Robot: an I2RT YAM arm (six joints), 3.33 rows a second.
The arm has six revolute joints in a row. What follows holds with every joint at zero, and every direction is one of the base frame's.
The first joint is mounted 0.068 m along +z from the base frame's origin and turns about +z.
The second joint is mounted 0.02 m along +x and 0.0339 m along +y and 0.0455 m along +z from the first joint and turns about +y.
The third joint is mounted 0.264 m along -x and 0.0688 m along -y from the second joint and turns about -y.
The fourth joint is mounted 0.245 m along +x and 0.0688 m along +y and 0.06 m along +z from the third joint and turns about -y.
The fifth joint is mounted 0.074 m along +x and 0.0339 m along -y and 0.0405 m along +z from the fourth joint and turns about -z.
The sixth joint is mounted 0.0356 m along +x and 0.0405 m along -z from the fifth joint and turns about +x.
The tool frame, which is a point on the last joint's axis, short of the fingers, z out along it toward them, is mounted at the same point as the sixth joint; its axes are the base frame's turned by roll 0, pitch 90 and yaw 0 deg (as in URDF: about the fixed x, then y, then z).
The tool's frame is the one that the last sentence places.
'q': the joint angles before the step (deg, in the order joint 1, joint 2, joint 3, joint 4, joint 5, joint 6). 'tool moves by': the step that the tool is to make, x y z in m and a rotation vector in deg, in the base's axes. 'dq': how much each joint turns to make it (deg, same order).
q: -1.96 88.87 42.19 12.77 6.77 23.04
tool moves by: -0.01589 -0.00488 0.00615 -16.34 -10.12 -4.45
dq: 0.30 -3.13 -7.70 17.98 11.57 -12.33
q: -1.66 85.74 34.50 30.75 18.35 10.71
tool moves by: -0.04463 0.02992 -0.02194 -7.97 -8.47 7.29
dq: 6.58 -2.33 -15.30 24.03 1.41 -8.58
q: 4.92 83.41 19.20 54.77 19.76 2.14
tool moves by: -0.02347 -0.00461 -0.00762 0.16 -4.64 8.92
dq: -2.28 -0.88 -7.15 11.31 -11.09 -1.54
